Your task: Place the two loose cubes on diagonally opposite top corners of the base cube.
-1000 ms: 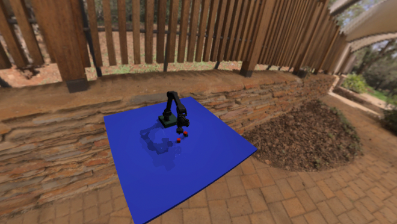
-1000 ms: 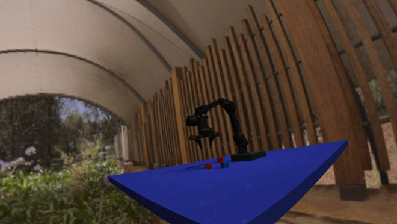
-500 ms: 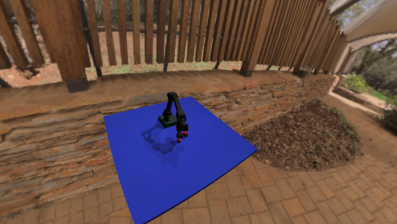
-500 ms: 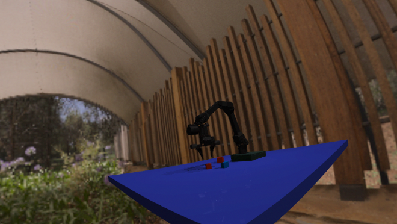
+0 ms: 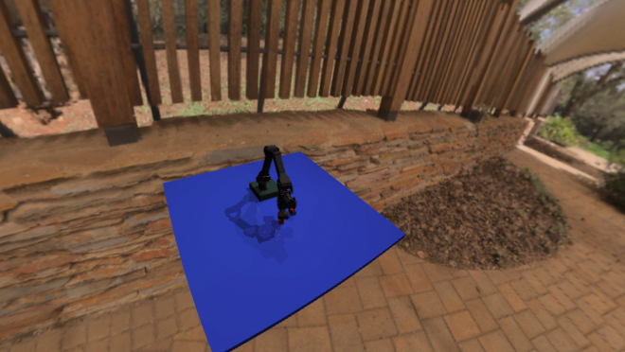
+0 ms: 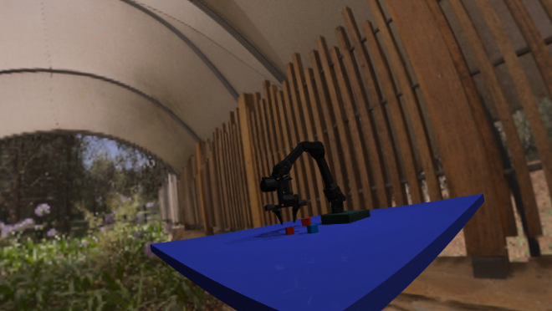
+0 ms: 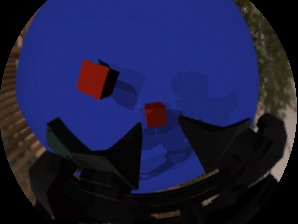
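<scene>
Now: the blue cube 4 cm behind my gripper tip, 11 cm to the left of it and 3 cm below it.
</scene>
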